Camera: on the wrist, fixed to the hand. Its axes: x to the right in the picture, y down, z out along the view.
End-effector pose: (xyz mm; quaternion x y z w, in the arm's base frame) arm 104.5 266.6 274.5 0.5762 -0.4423 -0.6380 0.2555
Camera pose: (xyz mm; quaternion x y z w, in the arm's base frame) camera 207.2 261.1 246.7 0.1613 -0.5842 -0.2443 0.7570
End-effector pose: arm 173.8 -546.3 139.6 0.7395 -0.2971 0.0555 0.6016
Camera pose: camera 219.4 -450.4 130.9 0.2277 -0.6336 0.5219 0.5236
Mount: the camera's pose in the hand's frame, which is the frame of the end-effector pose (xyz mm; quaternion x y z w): -2.3 -40.1 -98.7 -0.1303 0.1477 0.6858 0.7006
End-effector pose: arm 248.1 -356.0 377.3 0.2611 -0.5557 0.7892 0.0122
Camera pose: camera 223.2 -252.9 387.0 0.3163 0.6694 -0.5275 0.4166
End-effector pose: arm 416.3 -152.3 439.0 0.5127 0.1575 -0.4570 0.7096
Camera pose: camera 406.8 -67.4 375.3 0.4422 -0.0769 0.2627 0.8541
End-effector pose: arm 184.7 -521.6 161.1 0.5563 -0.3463 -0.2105 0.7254
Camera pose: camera 259.1 -466.5 108.3 0.0888 -0.4896 0.3871 0.7763
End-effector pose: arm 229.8 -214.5 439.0 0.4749 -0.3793 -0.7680 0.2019
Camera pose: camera 320.0 -226.2 383.5 0.1597 -0.4615 -0.3789 0.7861
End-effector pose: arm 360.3 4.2 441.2 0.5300 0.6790 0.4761 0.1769
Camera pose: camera 265.5 -42.5 454.9 -0.7437 -0.0763 -0.6217 0.2338
